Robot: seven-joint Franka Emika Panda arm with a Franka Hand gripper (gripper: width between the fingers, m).
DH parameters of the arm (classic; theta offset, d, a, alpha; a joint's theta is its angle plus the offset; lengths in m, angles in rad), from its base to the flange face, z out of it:
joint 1: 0 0.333 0 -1.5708
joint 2: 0 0 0 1.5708
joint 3: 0 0.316 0.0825 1.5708
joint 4: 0 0 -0.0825 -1.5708
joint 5: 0 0.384 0 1.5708
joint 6: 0 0 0.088 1.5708
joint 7: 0 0.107 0 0
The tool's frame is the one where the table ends.
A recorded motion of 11 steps. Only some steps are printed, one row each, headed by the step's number.
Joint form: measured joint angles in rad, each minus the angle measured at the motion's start. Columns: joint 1, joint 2, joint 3, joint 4, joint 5, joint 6, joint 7.
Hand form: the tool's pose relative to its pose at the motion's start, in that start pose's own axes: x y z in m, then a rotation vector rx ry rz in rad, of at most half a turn. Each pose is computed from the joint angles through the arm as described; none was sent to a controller.
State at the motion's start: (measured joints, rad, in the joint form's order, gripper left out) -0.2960 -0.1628 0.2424 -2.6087 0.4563 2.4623 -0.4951
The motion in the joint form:
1: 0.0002 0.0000 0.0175 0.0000 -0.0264 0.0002 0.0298
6: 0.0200 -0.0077 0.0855 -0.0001 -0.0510 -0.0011 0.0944
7: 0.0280 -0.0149 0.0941 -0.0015 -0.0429 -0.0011 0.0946
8: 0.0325 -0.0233 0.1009 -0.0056 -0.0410 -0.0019 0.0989
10: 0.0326 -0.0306 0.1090 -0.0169 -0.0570 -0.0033 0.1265
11: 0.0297 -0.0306 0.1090 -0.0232 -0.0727 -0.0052 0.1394
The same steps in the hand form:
1: 0.0009 -0.0071 0.0020 -0.0159 -0.0124 -0.0077
6: 0.0037 -0.0434 0.0092 -0.0358 -0.0353 -0.0486
7: 0.0037 -0.0507 0.0086 -0.0338 -0.0322 -0.0593
8: 0.0025 -0.0556 0.0081 -0.0356 -0.0315 -0.0652
10: -0.0016 -0.0583 0.0103 -0.0479 -0.0425 -0.0565
11: -0.0042 -0.0564 0.0124 -0.0568 -0.0530 -0.0513

